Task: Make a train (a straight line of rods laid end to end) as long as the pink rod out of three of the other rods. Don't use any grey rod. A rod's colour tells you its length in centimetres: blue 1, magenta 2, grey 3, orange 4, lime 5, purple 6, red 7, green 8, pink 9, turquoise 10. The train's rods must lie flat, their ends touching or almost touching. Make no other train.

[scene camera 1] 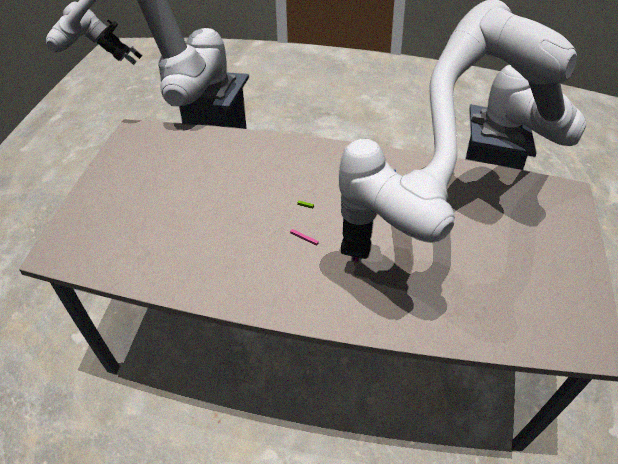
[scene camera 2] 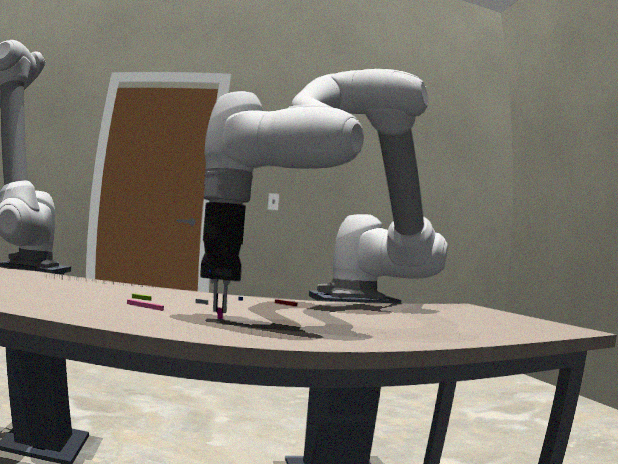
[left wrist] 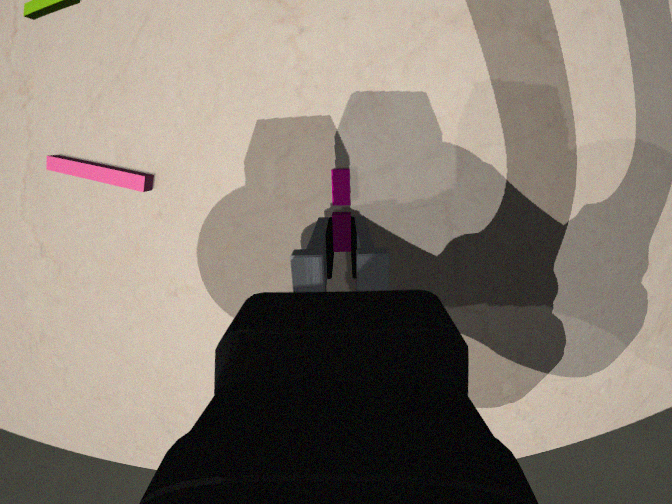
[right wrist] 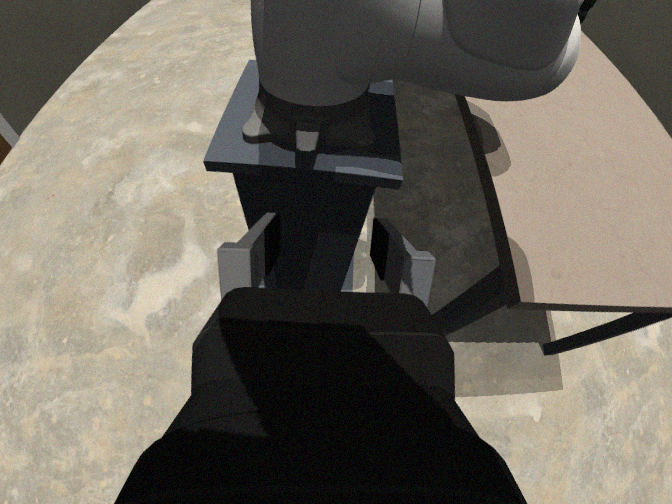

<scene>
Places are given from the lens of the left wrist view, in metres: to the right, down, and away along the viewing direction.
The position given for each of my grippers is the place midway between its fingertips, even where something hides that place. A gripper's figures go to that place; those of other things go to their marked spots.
my left gripper (left wrist: pixel 342 236): 0.00, -0.01, 0.17
pink rod (left wrist: pixel 121 177): -0.14, -0.05, 0.17
magenta rod (left wrist: pixel 341 221): 0.00, -0.02, 0.16
The marked spots on the magenta rod and the pink rod are 0.14 m apart.
</scene>
